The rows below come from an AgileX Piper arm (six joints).
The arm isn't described. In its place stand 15 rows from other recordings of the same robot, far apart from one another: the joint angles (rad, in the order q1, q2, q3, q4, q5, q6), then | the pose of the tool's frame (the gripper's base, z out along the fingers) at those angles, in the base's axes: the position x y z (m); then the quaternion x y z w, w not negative.
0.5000, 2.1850, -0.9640, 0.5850, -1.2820, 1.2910 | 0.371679, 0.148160, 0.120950, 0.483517, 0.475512, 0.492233, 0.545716
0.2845, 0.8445, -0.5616, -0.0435, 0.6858, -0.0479 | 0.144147, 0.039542, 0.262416, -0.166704, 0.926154, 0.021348, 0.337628
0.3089, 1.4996, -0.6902, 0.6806, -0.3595, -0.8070 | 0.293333, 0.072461, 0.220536, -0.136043, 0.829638, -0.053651, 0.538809
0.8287, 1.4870, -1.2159, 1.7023, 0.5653, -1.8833 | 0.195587, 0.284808, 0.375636, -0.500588, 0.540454, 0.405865, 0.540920
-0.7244, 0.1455, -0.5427, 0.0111, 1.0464, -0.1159 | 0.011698, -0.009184, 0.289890, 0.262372, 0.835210, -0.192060, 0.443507
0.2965, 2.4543, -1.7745, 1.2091, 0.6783, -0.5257 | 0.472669, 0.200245, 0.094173, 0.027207, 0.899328, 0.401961, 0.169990
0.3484, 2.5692, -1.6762, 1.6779, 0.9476, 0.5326 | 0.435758, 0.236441, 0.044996, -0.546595, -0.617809, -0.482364, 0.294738
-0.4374, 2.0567, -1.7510, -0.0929, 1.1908, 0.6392 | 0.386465, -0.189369, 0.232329, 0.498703, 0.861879, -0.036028, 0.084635
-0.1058, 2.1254, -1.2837, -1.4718, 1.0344, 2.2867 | 0.397389, -0.120476, 0.149526, 0.538014, 0.645370, -0.319321, 0.438261
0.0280, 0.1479, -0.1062, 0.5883, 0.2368, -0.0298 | 0.064682, 0.013663, 0.222461, 0.152723, 0.742996, 0.231263, 0.609221
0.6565, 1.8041, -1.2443, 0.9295, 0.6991, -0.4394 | 0.274115, 0.270449, 0.231357, -0.218223, 0.893297, 0.367844, 0.138165
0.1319, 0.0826, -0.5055, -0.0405, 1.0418, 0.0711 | 0.008593, -0.002069, 0.280323, -0.026570, 0.867458, 0.030153, 0.495885
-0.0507, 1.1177, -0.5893, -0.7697, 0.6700, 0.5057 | 0.192150, -0.049127, 0.239461, 0.023398, 0.931894, -0.238837, 0.271998
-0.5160, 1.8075, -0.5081, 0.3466, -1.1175, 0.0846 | 0.245827, -0.171399, 0.151076, 0.368555, 0.648711, -0.204244, 0.633739
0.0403, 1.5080, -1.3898, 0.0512, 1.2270, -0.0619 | 0.299715, 0.016473, 0.334999, -0.045675, 0.986425, 0.023466, 0.155975
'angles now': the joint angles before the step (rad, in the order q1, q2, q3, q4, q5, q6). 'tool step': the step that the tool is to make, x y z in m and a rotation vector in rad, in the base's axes. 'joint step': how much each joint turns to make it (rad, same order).
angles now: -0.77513, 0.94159, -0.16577, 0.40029, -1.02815, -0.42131
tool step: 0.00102, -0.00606, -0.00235, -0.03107, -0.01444, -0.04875
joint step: -0.00010, 0.06980, -0.00001, 0.02318, -0.11112, 0.00001
